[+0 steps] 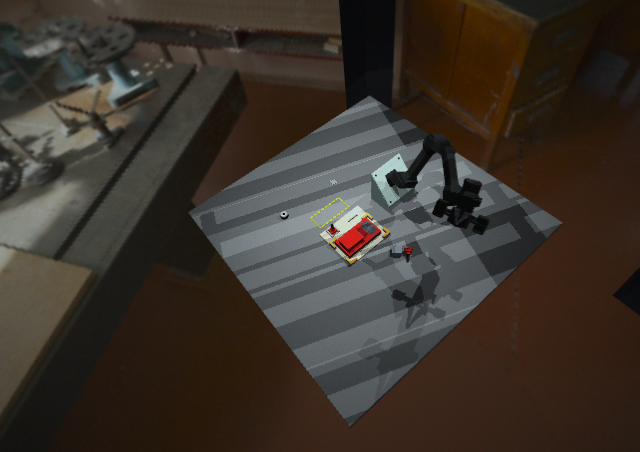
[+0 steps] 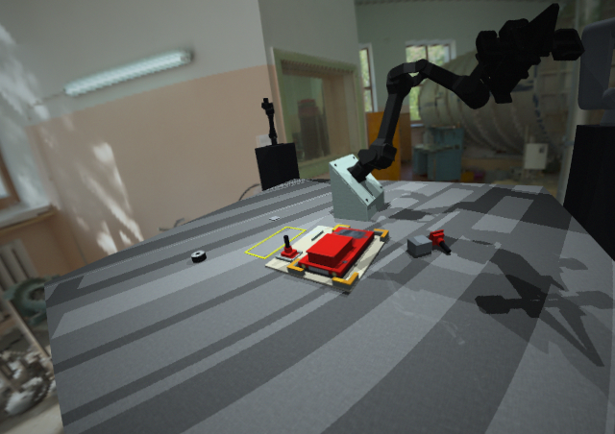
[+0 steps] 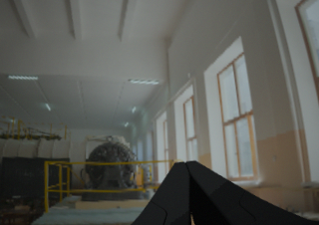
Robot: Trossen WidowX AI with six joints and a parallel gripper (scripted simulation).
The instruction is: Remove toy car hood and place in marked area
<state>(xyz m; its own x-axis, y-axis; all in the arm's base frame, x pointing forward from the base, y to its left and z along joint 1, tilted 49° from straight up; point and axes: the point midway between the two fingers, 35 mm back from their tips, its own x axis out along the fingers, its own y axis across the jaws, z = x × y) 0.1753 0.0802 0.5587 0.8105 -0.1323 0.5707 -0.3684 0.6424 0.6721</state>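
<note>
The red hood lies 43 cm below my gripper tip, 40 cm to the right of it and 15 cm ahead of it. From my gripper tip the other things lie so: black wheel (75 cm to the right, 46 cm below, 30 cm ahead).
</note>
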